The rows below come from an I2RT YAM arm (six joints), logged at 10 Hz.
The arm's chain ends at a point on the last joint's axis. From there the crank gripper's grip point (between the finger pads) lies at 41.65 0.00 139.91 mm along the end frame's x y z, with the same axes.
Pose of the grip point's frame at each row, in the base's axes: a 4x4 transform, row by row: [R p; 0 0 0 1], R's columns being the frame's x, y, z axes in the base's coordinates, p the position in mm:
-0.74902 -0.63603 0.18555 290.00; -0.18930 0.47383 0.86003 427.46; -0.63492 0.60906 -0.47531 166.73; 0 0 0 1
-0.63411 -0.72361 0.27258 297.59; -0.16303 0.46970 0.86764 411.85; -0.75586 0.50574 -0.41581 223.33; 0 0 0 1
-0.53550 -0.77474 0.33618 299.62; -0.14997 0.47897 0.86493 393.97; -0.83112 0.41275 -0.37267 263.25; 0 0 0 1
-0.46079 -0.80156 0.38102 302.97; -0.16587 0.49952 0.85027 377.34; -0.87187 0.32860 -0.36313 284.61; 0 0 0 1
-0.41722 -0.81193 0.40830 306.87; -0.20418 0.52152 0.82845 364.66; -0.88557 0.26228 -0.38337 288.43; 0 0 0 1
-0.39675 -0.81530 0.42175 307.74; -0.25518 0.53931 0.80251 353.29; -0.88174 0.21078 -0.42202 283.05; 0 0 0 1
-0.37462 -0.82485 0.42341 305.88; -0.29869 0.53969 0.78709 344.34; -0.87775 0.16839 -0.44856 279.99; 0 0 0 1
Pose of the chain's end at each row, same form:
-0.74902 -0.63603 0.18555 295.24; -0.18930 0.47383 0.86003 315.02; -0.63492 0.60906 -0.47531 259.68; 0 0 0 1
-0.63411 -0.72361 0.27258 285.86; -0.16303 0.46970 0.86764 297.25; -0.75586 0.50574 -0.41581 312.99; 0 0 0 1
-0.53550 -0.77474 0.33618 274.89; -0.14997 0.47897 0.86493 279.20; -0.83112 0.41275 -0.37267 350.01; 0 0 0 1
-0.46079 -0.80156 0.38102 268.85; -0.16587 0.49952 0.85027 265.29; -0.87187 0.32860 -0.36313 371.73; 0 0 0 1
-0.41722 -0.81193 0.40830 267.12; -0.20418 0.52152 0.82845 257.26; -0.88557 0.26228 -0.38337 378.95; 0 0 0 1
-0.39675 -0.81530 0.42175 265.26; -0.25518 0.53931 0.80251 251.64; -0.88174 0.21078 -0.42202 378.82; 0 0 0 1
-0.37462 -0.82485 0.42341 262.24; -0.29869 0.53969 0.78709 246.66; -0.87775 0.16839 -0.44856 379.31; 0 0 0 1

